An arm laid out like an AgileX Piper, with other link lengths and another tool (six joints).
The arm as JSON. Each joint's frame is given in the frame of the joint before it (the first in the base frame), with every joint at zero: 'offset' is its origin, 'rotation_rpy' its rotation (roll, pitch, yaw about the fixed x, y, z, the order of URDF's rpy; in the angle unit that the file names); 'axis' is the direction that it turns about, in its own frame. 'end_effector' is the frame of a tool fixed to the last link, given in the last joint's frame.
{
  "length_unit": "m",
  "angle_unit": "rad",
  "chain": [
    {
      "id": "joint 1",
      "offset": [
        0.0,
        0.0,
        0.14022
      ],
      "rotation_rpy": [
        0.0,
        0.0,
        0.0
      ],
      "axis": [
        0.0,
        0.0,
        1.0
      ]
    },
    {
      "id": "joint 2",
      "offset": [
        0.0,
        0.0,
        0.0
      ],
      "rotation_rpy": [
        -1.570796,
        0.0,
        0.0
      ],
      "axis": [
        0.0,
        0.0,
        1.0
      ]
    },
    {
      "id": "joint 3",
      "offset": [
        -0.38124,
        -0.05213,
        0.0
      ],
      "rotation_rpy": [
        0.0,
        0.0,
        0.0
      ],
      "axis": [
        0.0,
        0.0,
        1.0
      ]
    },
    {
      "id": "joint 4",
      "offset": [
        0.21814,
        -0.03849,
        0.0
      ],
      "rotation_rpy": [
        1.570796,
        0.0,
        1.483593
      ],
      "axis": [
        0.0,
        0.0,
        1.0
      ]
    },
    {
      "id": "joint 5",
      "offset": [
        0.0,
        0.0,
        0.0
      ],
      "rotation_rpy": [
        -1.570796,
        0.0,
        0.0
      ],
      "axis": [
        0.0,
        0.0,
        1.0
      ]
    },
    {
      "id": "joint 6",
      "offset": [
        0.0,
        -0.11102,
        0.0
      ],
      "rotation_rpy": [
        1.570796,
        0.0,
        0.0
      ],
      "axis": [
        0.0,
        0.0,
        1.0
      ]
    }
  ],
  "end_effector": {
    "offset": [
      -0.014,
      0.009,
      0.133
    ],
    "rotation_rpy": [
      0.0,
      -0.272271,
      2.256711
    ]
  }
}
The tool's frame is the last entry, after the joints.
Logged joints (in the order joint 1, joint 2, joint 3, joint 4, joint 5, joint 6), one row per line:
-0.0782, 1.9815, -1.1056, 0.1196, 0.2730, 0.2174
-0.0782, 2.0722, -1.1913, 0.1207, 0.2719, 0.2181
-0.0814, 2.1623, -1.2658, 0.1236, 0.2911, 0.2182
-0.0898, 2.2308, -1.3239, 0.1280, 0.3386, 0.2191
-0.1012, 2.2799, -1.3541, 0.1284, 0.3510, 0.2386
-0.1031, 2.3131, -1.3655, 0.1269, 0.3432, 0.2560
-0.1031, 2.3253, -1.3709, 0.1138, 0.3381, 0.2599
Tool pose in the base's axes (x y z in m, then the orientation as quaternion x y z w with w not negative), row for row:
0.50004, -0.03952, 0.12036, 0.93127, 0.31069, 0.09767, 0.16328
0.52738, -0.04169, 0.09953, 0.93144, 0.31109, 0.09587, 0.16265
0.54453, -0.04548, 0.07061, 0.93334, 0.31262, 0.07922, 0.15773
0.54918, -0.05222, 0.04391, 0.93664, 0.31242, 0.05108, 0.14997
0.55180, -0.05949, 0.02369, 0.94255, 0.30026, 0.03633, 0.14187
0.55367, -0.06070, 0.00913, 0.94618, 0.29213, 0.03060, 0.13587
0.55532, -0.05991, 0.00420, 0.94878, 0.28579, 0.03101, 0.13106
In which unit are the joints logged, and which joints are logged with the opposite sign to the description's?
The joints are logged in radians. Opposite sign: joint 4.
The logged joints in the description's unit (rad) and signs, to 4 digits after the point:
-0.0782, 1.9815, -1.1056, -0.1196, 0.2730, 0.2174
-0.0782, 2.0722, -1.1913, -0.1207, 0.2719, 0.2181
-0.0814, 2.1623, -1.2658, -0.1236, 0.2911, 0.2182
-0.0898, 2.2308, -1.3239, -0.1280, 0.3386, 0.2191
-0.1012, 2.2799, -1.3541, -0.1284, 0.3510, 0.2386
-0.1031, 2.3131, -1.3655, -0.1269, 0.3432, 0.2560
-0.1031, 2.3253, -1.3709, -0.1138, 0.3381, 0.2599

